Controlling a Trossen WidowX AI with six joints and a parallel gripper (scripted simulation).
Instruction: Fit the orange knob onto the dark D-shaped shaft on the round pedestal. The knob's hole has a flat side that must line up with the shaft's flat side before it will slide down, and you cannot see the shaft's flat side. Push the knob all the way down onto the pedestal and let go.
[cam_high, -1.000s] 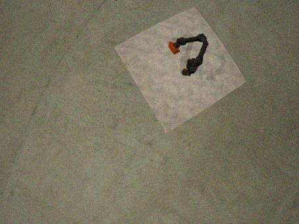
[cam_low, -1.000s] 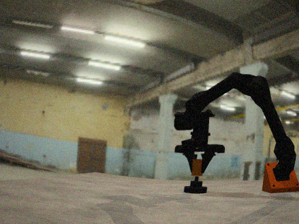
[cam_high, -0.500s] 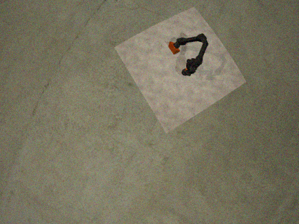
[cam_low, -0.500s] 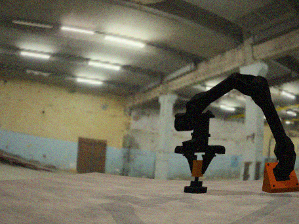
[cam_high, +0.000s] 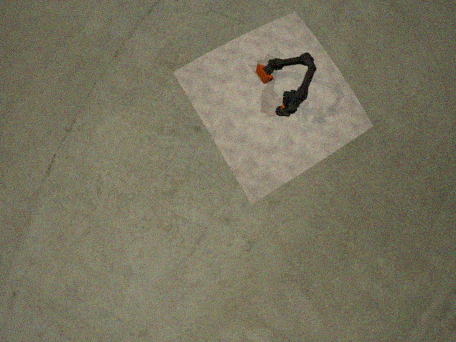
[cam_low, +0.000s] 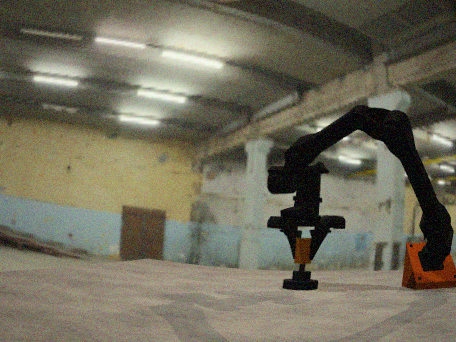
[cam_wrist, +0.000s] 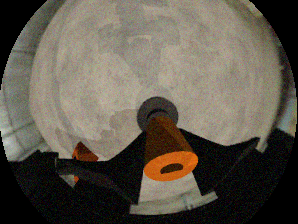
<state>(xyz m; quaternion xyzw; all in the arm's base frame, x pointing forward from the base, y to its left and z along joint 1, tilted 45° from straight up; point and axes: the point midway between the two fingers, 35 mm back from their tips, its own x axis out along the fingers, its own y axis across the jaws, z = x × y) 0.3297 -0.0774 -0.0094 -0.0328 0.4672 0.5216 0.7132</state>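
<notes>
Now: the orange knob 20 mm above my gripper tip. From my gripper tip the other things lie so: round dark pedestal: 40 mm below.
</notes>
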